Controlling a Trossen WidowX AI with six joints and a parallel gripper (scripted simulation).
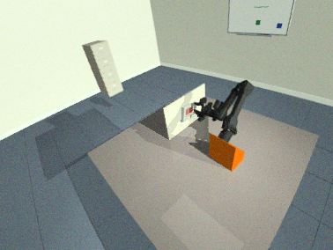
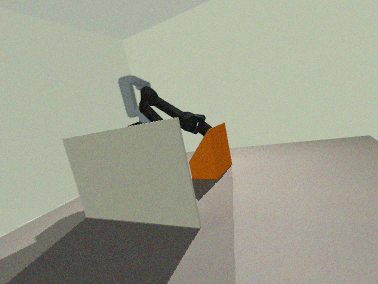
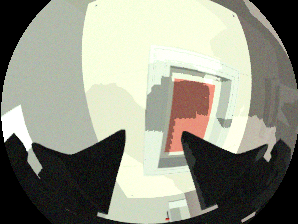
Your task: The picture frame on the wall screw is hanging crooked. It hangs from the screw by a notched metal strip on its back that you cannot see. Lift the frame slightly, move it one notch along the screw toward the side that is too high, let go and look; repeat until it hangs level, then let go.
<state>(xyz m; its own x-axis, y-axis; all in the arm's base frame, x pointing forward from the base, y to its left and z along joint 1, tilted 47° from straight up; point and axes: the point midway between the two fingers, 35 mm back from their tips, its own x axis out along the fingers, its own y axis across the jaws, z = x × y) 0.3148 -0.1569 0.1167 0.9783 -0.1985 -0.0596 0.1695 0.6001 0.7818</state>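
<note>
Right now the picture frame is 50 mm below my gripper tip, 40 mm ahead of it and 10 mm to the left of it.
</note>
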